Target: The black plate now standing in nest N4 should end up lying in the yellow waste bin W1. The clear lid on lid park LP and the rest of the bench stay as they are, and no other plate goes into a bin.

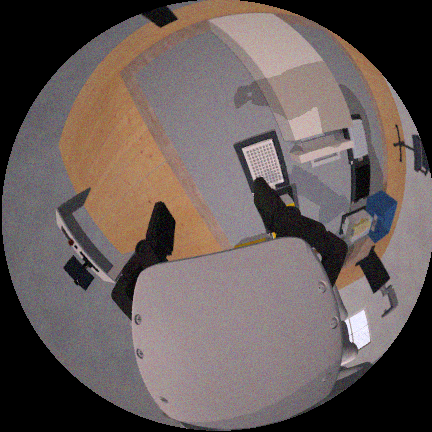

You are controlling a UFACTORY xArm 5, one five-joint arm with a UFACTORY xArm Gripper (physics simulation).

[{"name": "gripper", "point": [210,200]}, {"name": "white plate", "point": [261,157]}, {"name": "pale instrument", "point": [308,106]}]
